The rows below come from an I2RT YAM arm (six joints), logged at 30 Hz.
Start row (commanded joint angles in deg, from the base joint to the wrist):
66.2, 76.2, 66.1, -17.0, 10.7, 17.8
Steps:
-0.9, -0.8, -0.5, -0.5, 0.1, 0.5
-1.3, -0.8, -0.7, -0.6, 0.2, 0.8
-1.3, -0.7, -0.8, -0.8, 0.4, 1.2
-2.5, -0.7, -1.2, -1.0, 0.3, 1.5
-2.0, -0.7, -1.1, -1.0, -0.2, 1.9
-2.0, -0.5, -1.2, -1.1, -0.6, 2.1
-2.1, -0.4, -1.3, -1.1, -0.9, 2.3
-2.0, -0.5, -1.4, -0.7, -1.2, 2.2
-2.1, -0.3, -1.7, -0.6, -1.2, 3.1
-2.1, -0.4, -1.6, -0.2, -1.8, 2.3
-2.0, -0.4, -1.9, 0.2, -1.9, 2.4
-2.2, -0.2, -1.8, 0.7, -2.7, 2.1
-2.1, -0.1, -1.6, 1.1, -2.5, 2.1
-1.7, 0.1, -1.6, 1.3, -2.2, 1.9
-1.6, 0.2, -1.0, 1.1, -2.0, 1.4
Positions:
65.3, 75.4, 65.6, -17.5, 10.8, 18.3
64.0, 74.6, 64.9, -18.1, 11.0, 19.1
62.7, 73.9, 64.1, -18.9, 11.4, 20.3
60.2, 73.2, 62.9, -19.9, 11.7, 21.8
58.2, 72.5, 61.8, -20.9, 11.5, 23.7
56.2, 72.0, 60.6, -22.0, 10.9, 25.8
54.1, 71.6, 59.3, -23.1, 10.0, 28.1
52.1, 71.1, 57.9, -23.8, 8.8, 30.3
50.0, 70.8, 56.2, -24.4, 7.6, 33.4
47.9, 70.4, 54.6, -24.6, 5.8, 35.7
45.9, 70.0, 52.7, -24.4, 3.9, 38.1
43.7, 69.8, 50.9, -23.7, 1.2, 40.2
41.6, 69.7, 49.3, -22.6, -1.3, 42.3
39.9, 69.8, 47.7, -21.3, -3.5, 44.2
38.3, 70.0, 46.7, -20.2, -5.5, 45.6

